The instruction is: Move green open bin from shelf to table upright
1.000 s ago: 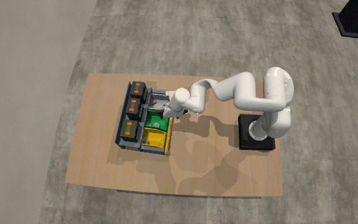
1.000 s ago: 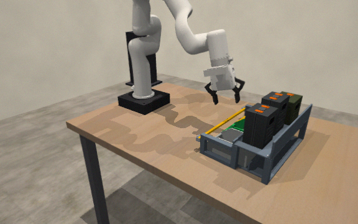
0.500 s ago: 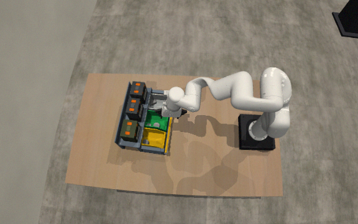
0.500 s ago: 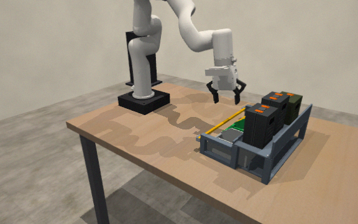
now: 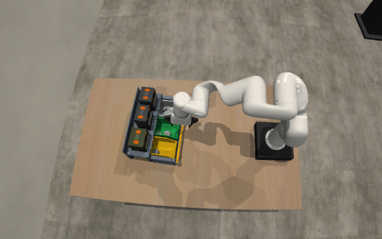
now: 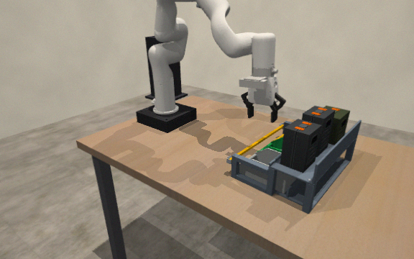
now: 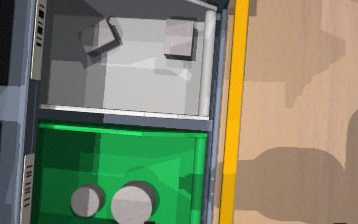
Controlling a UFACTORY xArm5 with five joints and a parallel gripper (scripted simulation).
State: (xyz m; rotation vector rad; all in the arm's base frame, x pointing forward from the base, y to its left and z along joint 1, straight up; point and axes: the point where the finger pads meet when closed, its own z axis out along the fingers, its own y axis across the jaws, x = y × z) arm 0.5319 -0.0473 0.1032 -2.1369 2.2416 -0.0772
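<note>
Right now my hand is 10 cm above the thin yellow rod. Also, from my hand: green open bin: 10 cm ahead, 1 cm to the right, 12 cm below; grey part: 9 cm ahead, 1 cm to the left, 14 cm below; blue-grey shelf: 13 cm ahead, 1 cm to the right, 9 cm below.
</note>
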